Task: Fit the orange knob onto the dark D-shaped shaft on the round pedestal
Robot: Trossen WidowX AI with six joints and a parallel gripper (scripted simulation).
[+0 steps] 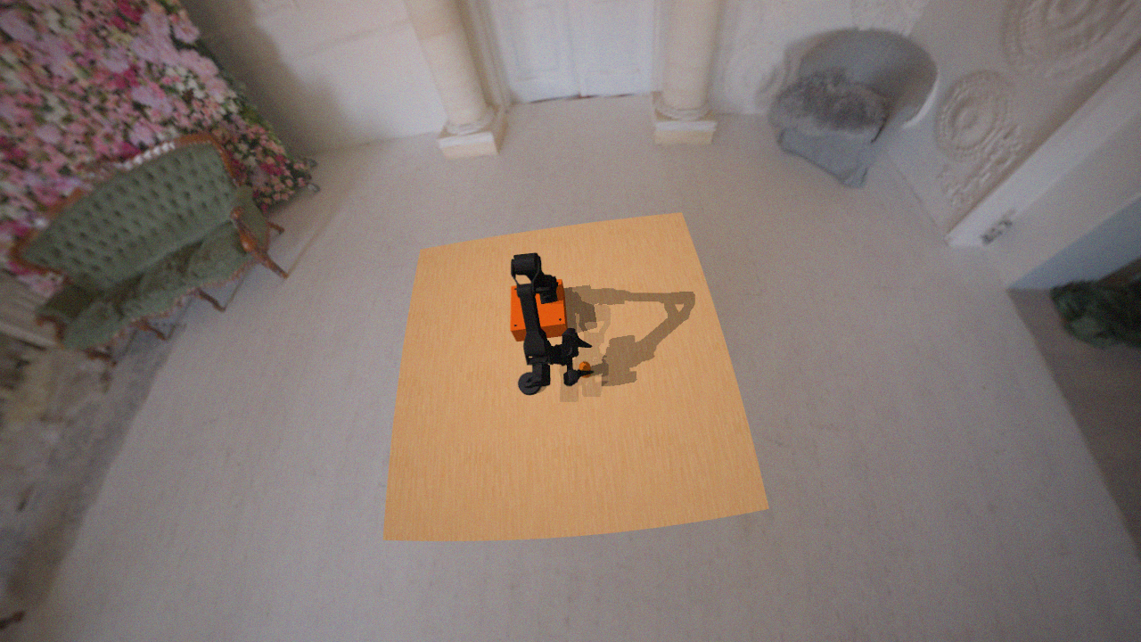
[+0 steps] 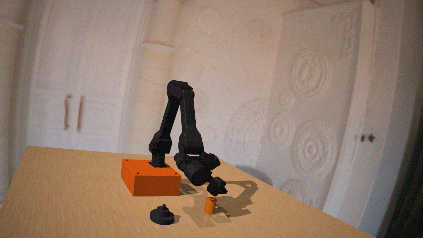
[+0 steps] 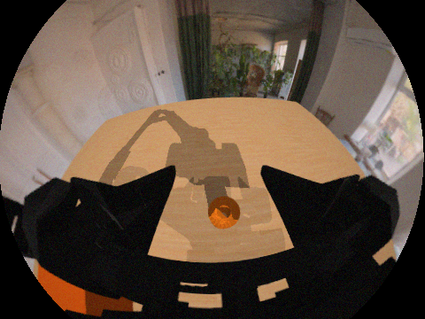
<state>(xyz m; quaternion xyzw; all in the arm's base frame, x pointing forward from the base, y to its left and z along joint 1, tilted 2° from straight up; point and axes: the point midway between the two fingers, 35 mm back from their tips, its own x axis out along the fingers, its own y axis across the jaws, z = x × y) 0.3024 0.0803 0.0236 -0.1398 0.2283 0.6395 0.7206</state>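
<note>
Right now my gripper tip is 80 mm above the orange knob and 30 mm to the left of it. The rest, counted from my gripper tip: pedestal: 240 mm to the right, 80 mm below.
</note>
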